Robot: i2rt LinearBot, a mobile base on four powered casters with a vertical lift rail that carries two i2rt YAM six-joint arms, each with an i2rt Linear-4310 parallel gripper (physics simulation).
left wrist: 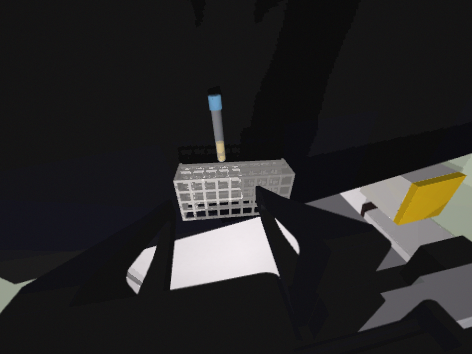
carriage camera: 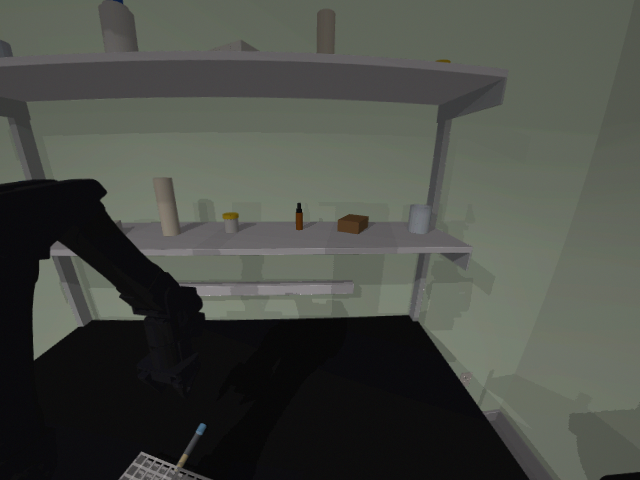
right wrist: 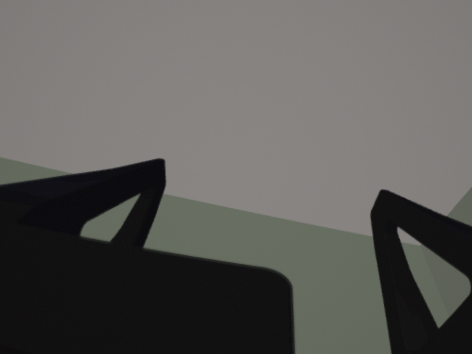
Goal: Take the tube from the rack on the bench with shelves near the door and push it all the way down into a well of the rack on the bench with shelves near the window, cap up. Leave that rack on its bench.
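Frame: origin at the left arm's base, x ahead, y left, z up, level; centimetres.
Where they show: left gripper, fingertip midpoint: (left wrist: pixel 215 199) (carriage camera: pixel 175 394); right gripper, fingertip midpoint: (right wrist: pixel 270 186).
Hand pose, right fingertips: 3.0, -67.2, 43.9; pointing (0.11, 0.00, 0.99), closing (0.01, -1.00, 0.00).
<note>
Each offset is from my right fingertips to the top centre of the thing, as dx, dy, dz. "spot": to the spot under its first point. Level surfaces: height alone.
The tube @[+22.4, +66.2, -67.8] (carriage camera: pixel 191 445) (left wrist: pixel 218 125) has a blue cap and pale yellow contents at its lower end. Its lower end shows at the far edge of the white grid rack @[+11.7, +65.7, -64.0] (carriage camera: pixel 155 459) (left wrist: pixel 239 190), with the cap pointing away from the rack. I cannot tell whether the tube touches the rack or the dark bench top. My left gripper (carriage camera: pixel 180 382) (left wrist: pixel 215 199) is partly open and empty, above the bench and apart from the tube. My right gripper (right wrist: pixel 270 186) is wide open and empty, with wall and ceiling beyond it. The carriage view cuts off the rack's near part.
A shelf (carriage camera: pixel 289 251) above the bench holds a beige cylinder @[spot: +54.9, +82.6, -14.5] (carriage camera: pixel 166 206), a yellow-lidded jar @[spot: +59.7, +64.7, -20.7] (carriage camera: pixel 231 223), a brown bottle @[spot: +65.4, +43.2, -20.2] (carriage camera: pixel 299 219), a brown box @[spot: +63.0, +25.1, -20.9] (carriage camera: pixel 353 224) and a grey cup @[spot: +64.9, +2.9, -19.0] (carriage camera: pixel 419 219). A higher shelf @[dz +19.8] (carriage camera: pixel 258 77) spans above. A yellow panel @[-78.7, -71.8, -116.1] (left wrist: pixel 431 199) shows at right.
</note>
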